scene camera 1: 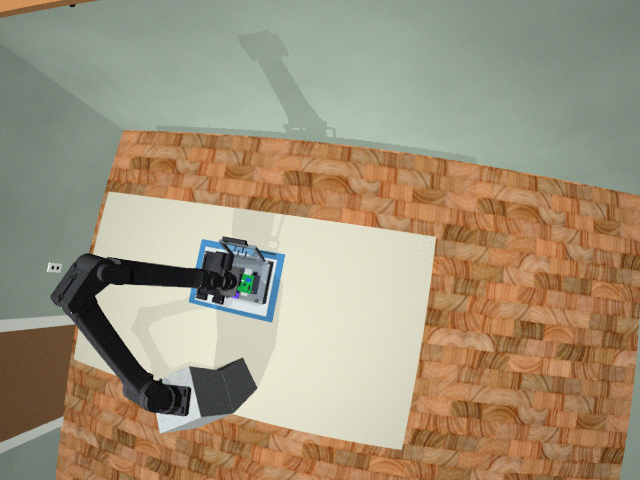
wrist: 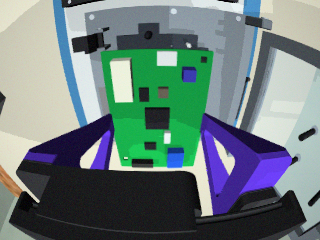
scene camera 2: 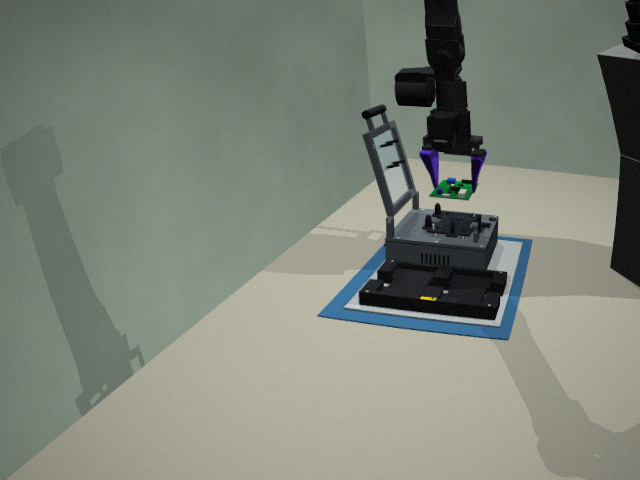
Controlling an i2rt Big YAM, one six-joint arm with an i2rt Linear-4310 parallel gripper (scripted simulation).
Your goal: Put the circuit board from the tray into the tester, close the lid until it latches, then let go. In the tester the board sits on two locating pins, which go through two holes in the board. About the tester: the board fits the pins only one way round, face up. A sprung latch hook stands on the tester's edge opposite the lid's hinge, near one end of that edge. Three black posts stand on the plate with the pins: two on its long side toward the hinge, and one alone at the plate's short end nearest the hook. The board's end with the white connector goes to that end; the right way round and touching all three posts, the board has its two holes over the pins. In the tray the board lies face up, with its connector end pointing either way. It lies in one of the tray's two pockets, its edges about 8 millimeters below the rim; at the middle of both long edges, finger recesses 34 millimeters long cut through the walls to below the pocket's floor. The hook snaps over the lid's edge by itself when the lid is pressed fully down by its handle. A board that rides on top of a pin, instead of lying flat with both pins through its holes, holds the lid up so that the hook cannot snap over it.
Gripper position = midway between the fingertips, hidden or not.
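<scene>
Gripper (scene camera 2: 455, 190), (wrist: 157, 119). Tester plate (scene camera 2: 462, 221), (wrist: 152, 39). Tester lid (scene camera 2: 398, 176). Green circuit board (wrist: 157, 97).
</scene>
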